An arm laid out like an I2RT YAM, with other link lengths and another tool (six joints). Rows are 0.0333 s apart.
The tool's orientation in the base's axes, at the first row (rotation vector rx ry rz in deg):
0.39 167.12 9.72
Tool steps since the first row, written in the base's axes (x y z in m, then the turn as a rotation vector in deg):
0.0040 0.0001 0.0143 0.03 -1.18 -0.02
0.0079 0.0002 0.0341 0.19 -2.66 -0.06
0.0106 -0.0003 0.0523 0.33 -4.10 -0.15
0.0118 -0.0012 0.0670 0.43 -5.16 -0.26
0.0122 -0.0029 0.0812 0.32 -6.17 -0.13
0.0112 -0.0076 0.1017 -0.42 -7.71 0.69
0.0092 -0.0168 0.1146 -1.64 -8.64 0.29
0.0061 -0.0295 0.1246 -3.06 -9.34 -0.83
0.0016 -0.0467 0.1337 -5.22 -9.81 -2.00
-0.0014 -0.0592 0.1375 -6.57 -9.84 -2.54
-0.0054 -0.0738 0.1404 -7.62 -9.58 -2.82
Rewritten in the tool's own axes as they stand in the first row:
-0.0070 0.0017 -0.0130 -0.05 -1.17 -0.11
-0.0151 0.0041 -0.0313 -0.22 -2.65 -0.20
-0.0217 0.0056 -0.0484 -0.36 -4.09 -0.25
-0.0261 0.0064 -0.0625 -0.45 -5.16 -0.24
-0.0296 0.0064 -0.0764 -0.39 -6.15 -0.51
-0.0332 0.0041 -0.0970 0.13 -7.58 -1.64
-0.0342 -0.0036 -0.1110 1.39 -8.54 -1.62
-0.0336 -0.0150 -0.1228 3.01 -9.35 -0.93
-0.0314 -0.0310 -0.1346 5.36 -9.93 -0.32
-0.0296 -0.0430 -0.1403 6.79 -10.01 -0.09
-0.0265 -0.0571 -0.1457 7.88 -9.78 -0.02

